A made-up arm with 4 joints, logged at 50 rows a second.
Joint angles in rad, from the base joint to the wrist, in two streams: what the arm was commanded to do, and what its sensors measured. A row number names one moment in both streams.
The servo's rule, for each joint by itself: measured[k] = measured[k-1] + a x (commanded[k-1-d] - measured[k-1]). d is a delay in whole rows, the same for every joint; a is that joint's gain. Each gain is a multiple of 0.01, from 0.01 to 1. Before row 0 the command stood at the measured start. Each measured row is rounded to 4 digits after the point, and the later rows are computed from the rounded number. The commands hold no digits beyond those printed.
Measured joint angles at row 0:
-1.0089, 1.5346, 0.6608, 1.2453
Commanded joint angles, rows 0 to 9:
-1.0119, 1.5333, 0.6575, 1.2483
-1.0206, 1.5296, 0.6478, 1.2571
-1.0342, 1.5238, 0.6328, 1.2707
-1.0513, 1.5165, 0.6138, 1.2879
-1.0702, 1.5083, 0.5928, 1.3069
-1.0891, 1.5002, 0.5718, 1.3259
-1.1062, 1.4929, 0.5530, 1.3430
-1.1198, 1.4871, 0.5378, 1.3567
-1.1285, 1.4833, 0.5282, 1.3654
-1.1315, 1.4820, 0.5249, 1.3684
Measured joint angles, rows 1 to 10:
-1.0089, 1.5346, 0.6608, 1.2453
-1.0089, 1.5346, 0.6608, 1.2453
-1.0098, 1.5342, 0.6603, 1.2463
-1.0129, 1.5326, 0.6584, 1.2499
-1.0191, 1.5296, 0.6546, 1.2568
-1.0284, 1.5251, 0.6485, 1.2671
-1.0405, 1.5194, 0.6401, 1.2802
-1.0546, 1.5129, 0.6299, 1.2953
-1.0696, 1.5061, 0.6184, 1.3110
-1.0842, 1.4996, 0.6063, 1.3261
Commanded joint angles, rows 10 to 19:
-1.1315, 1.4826, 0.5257, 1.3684
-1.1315, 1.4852, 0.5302, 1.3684
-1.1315, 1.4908, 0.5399, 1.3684
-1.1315, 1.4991, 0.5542, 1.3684
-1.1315, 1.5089, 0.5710, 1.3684
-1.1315, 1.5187, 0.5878, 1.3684
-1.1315, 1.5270, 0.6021, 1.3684
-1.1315, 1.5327, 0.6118, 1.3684
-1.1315, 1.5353, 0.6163, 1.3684
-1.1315, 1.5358, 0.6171, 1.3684
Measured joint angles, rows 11 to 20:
-1.0970, 1.4941, 0.5946, 1.3391
-1.1070, 1.4900, 0.5841, 1.3488
-1.1141, 1.4875, 0.5753, 1.3553
-1.1191, 1.4867, 0.5685, 1.3596
-1.1227, 1.4881, 0.5642, 1.3625
-1.1253, 1.4918, 0.5627, 1.3644
-1.1271, 1.4976, 0.5639, 1.3657
-1.1284, 1.5048, 0.5675, 1.3666
-1.1293, 1.5123, 0.5727, 1.3672
-1.1299, 1.5192, 0.5786, 1.3676

